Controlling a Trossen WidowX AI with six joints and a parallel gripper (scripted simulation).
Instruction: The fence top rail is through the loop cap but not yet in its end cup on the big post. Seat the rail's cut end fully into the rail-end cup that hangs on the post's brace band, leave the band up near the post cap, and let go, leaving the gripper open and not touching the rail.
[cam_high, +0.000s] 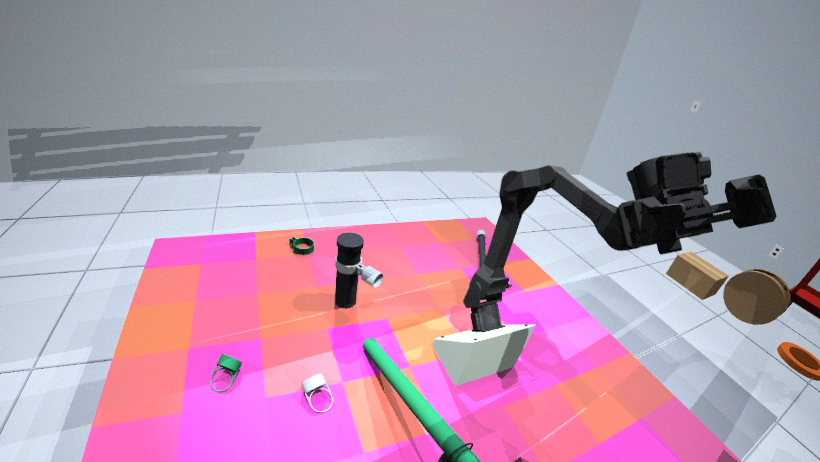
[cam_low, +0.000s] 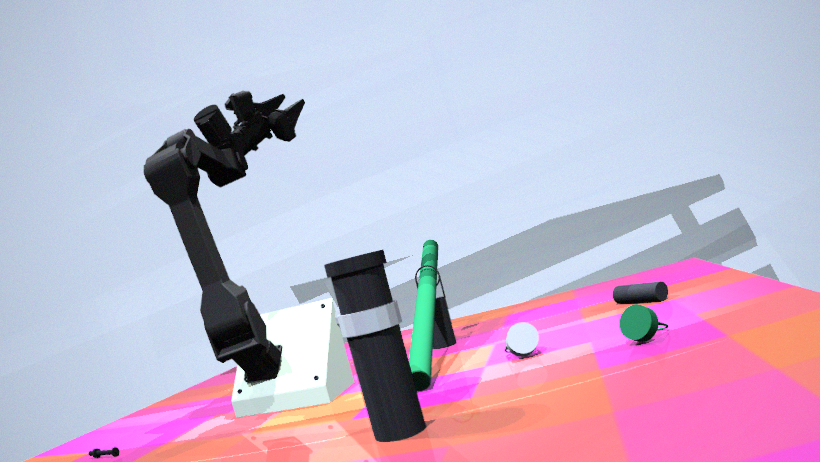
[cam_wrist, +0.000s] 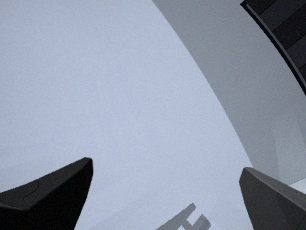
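The brace band lies 230 mm ahead of my gripper tip, 510 mm to the right of it and 450 mm below it. The rest, counted from my gripper tip: bolt 250 mm behind, 500 mm to the right, 580 mm below.
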